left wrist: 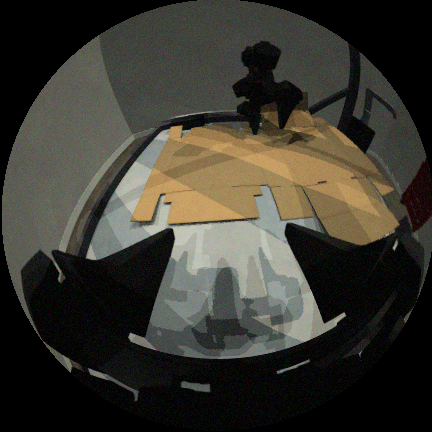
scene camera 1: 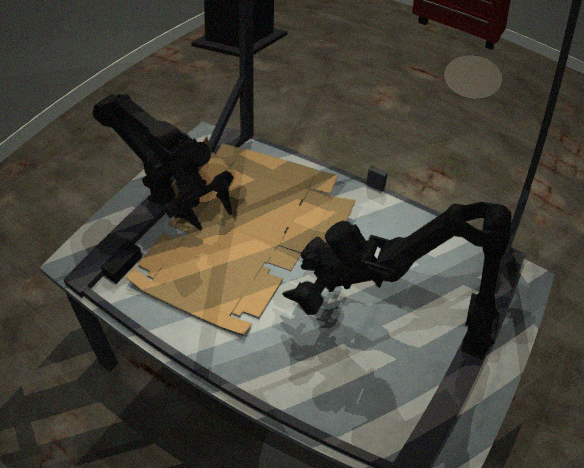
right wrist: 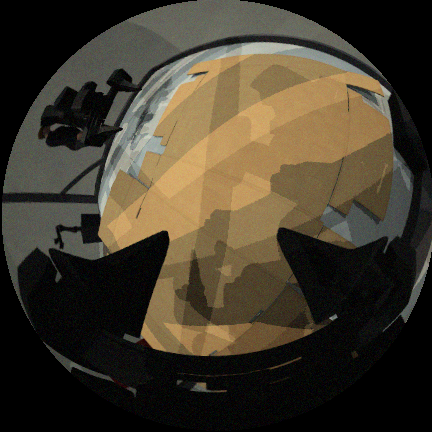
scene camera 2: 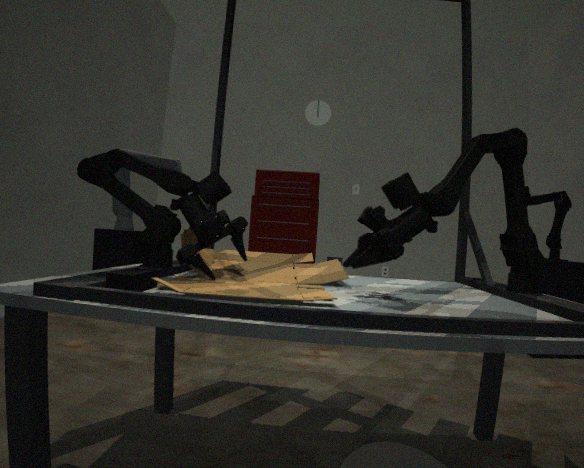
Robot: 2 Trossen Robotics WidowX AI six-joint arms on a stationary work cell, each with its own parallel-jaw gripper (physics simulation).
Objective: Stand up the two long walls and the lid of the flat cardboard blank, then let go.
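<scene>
The cardboard blank lies mostly flat and spread out on the table. Its back right panel is tilted a little up. A small cardboard flap stands upright behind my right gripper. My left gripper is open and empty, above the table just beyond the blank's right edge; in scene camera 1 its far finger is hard to make out. My right gripper is open and empty, pointing down above the blank's left part.
The light table has dark rails along its edges. A dark upright post stands at the back left. A small dark block sits at the back edge. A red tool chest stands on the floor beyond the table.
</scene>
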